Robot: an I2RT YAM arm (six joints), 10 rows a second.
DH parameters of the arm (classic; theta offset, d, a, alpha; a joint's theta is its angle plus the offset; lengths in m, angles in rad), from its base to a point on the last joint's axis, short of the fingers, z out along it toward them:
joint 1: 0 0.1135 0.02 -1.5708
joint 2: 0 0 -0.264 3.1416
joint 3: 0.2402 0 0.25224 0
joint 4: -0.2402 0 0.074 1.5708
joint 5: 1.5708 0 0 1.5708
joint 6: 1.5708 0.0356 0 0
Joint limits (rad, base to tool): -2.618..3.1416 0..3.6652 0..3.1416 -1.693..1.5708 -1.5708..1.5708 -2.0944..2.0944
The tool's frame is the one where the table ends.
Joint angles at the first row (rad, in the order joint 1, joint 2, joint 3, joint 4, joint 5, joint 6):
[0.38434 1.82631 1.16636 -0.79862 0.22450 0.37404]
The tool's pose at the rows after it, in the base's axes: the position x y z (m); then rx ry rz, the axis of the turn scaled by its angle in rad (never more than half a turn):
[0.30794 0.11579 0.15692 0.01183 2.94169 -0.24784]
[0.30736 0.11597 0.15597 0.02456 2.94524 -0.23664]
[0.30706 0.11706 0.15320 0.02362 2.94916 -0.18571]
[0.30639 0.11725 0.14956 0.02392 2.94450 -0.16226]
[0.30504 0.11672 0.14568 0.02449 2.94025 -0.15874]
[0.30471 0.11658 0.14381 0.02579 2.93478 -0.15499]
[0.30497 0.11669 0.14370 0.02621 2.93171 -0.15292]
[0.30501 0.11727 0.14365 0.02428 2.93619 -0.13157]
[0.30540 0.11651 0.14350 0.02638 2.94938 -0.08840]
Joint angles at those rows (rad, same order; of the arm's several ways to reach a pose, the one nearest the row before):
[0.38396 1.82631 1.16102 -0.79137 0.22641 0.37900]
[0.38432 1.82632 1.15719 -0.78830 0.21878 0.38852]
[0.38434 1.82632 1.14536 -0.76389 0.18673 0.38853]
[0.38434 1.82631 1.12896 -0.73604 0.17453 0.38853]
[0.38434 1.82632 1.11143 -0.71355 0.17415 0.38854]
[0.38432 1.82633 1.10266 -0.69866 0.17414 0.38890]
[0.38434 1.82633 1.10191 -0.69448 0.17414 0.38892]
[0.38434 1.82631 1.10189 -0.69219 0.15927 0.38854]
[0.37824 1.82632 1.10189 -0.69142 0.12685 0.38626]

